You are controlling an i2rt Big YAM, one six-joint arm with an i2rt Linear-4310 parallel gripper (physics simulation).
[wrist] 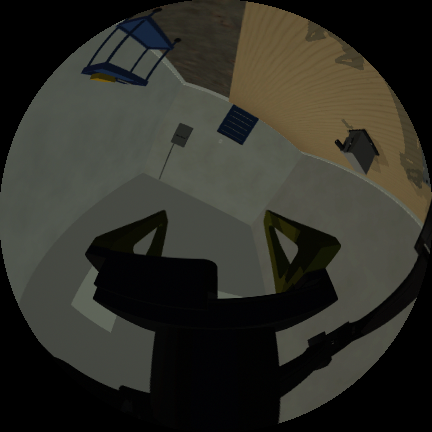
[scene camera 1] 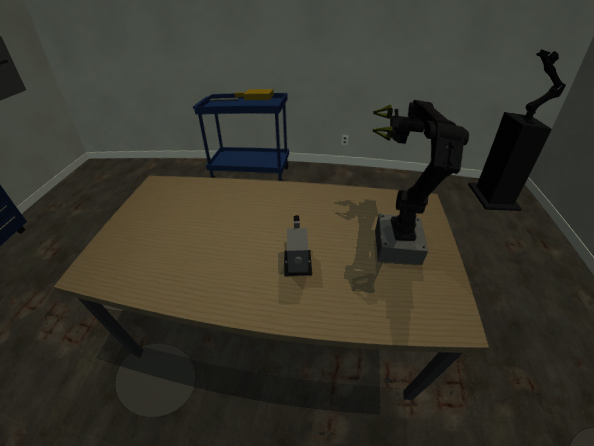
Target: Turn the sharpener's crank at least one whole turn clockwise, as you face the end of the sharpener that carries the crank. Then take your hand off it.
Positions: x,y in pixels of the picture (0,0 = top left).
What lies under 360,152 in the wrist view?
A sharpener.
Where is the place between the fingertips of my gripper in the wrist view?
At 215,215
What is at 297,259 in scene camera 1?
A sharpener.
